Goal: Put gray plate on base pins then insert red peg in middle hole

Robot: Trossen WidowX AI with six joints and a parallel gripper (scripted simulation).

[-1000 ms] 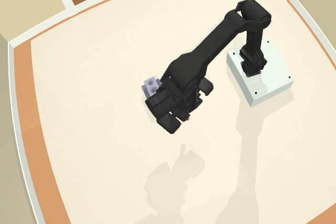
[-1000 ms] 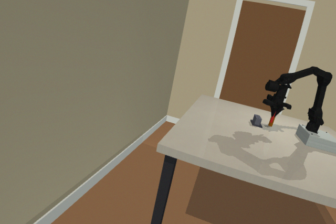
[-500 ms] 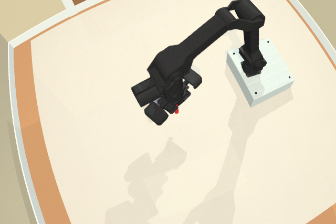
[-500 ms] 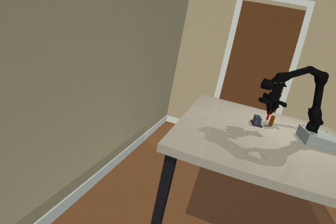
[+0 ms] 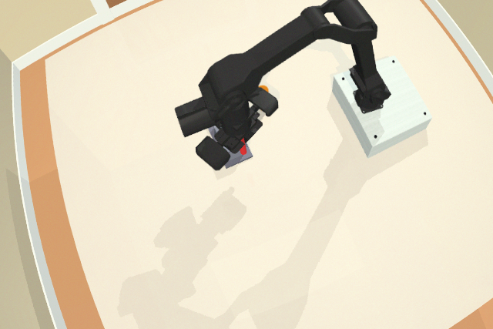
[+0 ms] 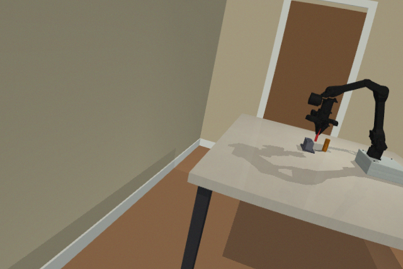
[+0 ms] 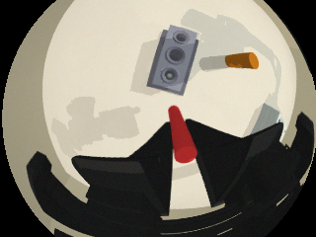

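My gripper tip is now 7 cm to the left of the gray plate, 7 cm above it and 2 cm short of it. The rest, counted from my gripper tip: red peg right at my gripper tip; then orange cylinder 13 cm to the right, 9 cm behind, 8 cm below.
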